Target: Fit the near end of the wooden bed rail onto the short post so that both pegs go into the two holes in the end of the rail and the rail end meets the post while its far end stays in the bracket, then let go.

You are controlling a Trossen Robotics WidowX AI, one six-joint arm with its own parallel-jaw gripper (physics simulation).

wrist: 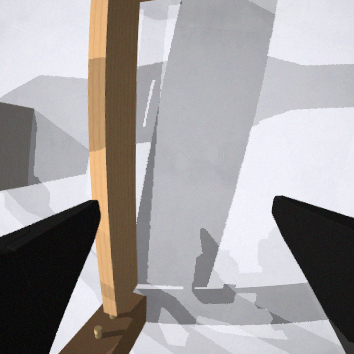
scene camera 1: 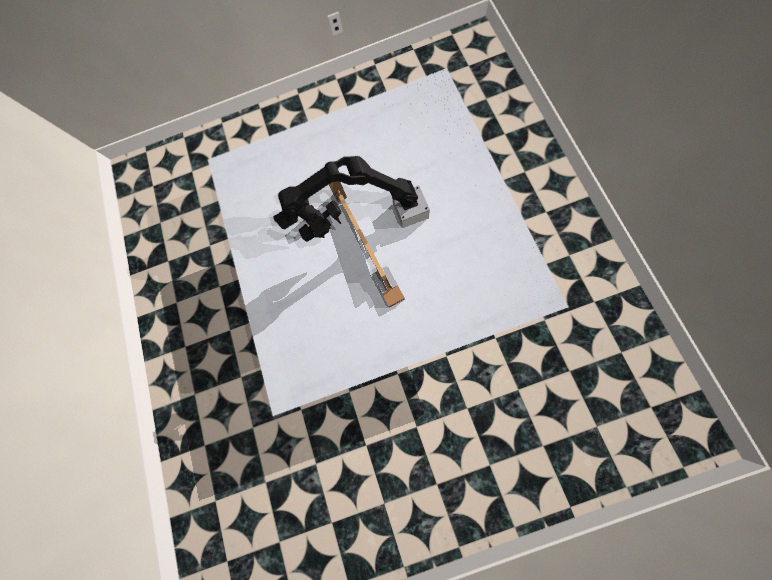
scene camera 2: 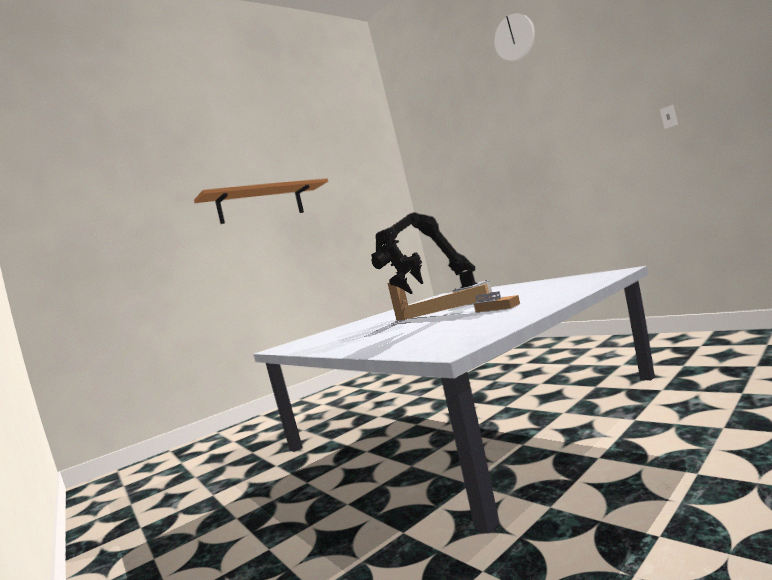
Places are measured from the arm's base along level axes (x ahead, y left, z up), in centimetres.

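Pixels of known places: gripper, fingertip midpoint: point(wrist: 187, 206) point(scene camera 1: 332, 230) point(scene camera 2: 417, 288); arm's base, link origin: point(scene camera 1: 408, 201) point(scene camera 2: 469, 285).
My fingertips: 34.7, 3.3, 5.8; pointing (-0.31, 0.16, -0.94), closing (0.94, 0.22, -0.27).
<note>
Ahead of a thing's pixels: the offset from my fingertips to its middle, as dx, dy, dz. "spot": to the spot under its first point. Level surfaces: height alone.
The wooden bed rail {-10.4, +3.5, -8.7} point(scene camera 1: 363, 235) point(scene camera 2: 444, 301) point(wrist: 120, 150) stands on edge, its far end at the grey metal bracket {spot: -12.7, +25.6, -9.2} point(scene camera 1: 381, 281) point(scene camera 2: 488, 296) on the orange-brown block {-13.9, +27.9, -12.0} point(scene camera 1: 393, 295) point(scene camera 2: 497, 303). The short brown post {spot: -7.1, -19.6, -4.2} point(scene camera 1: 337, 189) point(scene camera 2: 396, 301) point(wrist: 117, 340) is at the near end. In the wrist view one peg {spot: -7.0, -18.6, -5.1} point(wrist: 98, 331) sticks out bare from the post, and part of a second peg {spot: -6.7, -18.4, -7.8} point(wrist: 113, 316) shows at the rail's end face; the rail is not flush with the post. The holes are hidden. My black gripper point(scene camera 1: 323, 225) point(scene camera 2: 415, 287) point(wrist: 187, 206) is open and empty, above the table beside the post and rail.
The arm's grey base point(scene camera 1: 411, 212) point(wrist: 16, 147) stands on the white table {dz -13.7} point(scene camera 1: 474, 261) point(scene camera 2: 411, 349), to one side of the rail. The arm arches over the post end. A wooden wall shelf point(scene camera 2: 262, 190) hangs on the wall beyond.
</note>
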